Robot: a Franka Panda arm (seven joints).
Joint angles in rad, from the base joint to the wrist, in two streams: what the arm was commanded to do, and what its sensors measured. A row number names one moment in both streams.
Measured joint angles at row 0:
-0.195, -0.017, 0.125, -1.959, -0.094, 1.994, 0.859
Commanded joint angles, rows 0 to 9:
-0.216, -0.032, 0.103, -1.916, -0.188, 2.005, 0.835
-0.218, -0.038, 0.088, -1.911, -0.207, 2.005, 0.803
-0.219, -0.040, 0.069, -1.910, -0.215, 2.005, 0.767
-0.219, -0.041, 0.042, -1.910, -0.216, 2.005, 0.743
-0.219, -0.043, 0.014, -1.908, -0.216, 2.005, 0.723
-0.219, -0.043, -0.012, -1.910, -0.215, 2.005, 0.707
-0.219, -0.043, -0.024, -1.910, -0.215, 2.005, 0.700
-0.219, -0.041, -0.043, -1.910, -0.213, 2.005, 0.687
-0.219, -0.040, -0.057, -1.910, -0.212, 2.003, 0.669
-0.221, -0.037, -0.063, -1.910, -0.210, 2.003, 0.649
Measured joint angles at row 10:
-0.220, -0.037, -0.040, -1.911, -0.200, 1.994, 0.694
